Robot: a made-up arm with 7 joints.
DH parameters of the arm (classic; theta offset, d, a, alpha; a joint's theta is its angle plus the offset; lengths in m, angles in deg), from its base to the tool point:
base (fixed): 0 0 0 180
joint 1: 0 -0.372 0 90
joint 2: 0 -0.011 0 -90
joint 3: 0 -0.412 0 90
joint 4: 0 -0.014 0 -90
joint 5: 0 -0.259 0 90
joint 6: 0 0 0 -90
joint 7: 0 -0.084 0 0
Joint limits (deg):
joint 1: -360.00..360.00
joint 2: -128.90..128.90
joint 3: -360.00..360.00
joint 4: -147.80..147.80
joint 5: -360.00..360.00
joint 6: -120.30..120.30
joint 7: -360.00..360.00
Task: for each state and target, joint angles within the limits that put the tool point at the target. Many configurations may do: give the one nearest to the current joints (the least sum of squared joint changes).
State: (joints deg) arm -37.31 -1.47 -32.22 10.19 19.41 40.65 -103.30
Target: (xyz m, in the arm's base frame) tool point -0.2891 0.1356 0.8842
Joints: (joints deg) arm -26.12 -36.10 -66.66 56.10 10.30 51.75 -103.30
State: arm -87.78 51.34 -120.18 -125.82 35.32 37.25 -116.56
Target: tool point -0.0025 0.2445 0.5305
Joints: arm -113.60 5.67 -143.49 -145.27 41.88 48.41 -116.56
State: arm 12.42 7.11 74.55 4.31 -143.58 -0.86 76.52
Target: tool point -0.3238 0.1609 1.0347
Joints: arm 26.66 -27.24 74.61 -2.55 -143.50 -1.07 76.52
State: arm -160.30 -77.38 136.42 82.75 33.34 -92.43 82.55
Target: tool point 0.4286 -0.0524 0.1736
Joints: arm -148.73 -89.41 148.03 109.71 35.21 -95.00 82.55
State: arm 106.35 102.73 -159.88 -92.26 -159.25 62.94 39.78
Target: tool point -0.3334 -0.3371 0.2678
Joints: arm 109.97 71.59 -144.99 -83.68 -154.76 65.37 39.78
